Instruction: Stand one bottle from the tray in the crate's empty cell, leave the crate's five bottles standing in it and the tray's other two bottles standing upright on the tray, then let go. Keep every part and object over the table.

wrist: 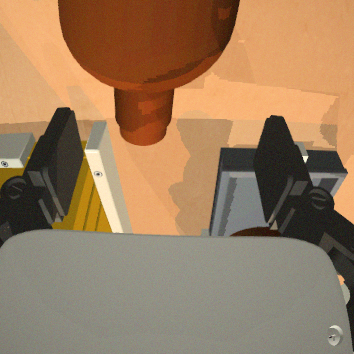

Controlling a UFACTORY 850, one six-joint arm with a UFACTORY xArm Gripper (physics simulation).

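Observation:
My gripper [168, 132] is open, with its two black fingers wide apart and nothing between the pads. A large brown, bottle-shaped thing [149, 45] fills the top middle of the wrist view. Its narrow neck points down the picture, and its other end is cut off by the top edge. Whether it stands or lies, I cannot tell. A dark brown round edge [255, 232] shows inside the grey box at the lower right, mostly hidden by the gripper body. I cannot tell which box is the crate and which is the tray, and a green bottle does not show.
A yellow-floored box with pale walls [106, 185] is behind the left finger. A grey box with a dark rim [238, 159] is behind the right finger. The orange-tan table top [155, 200] shows between them, with shadows across it.

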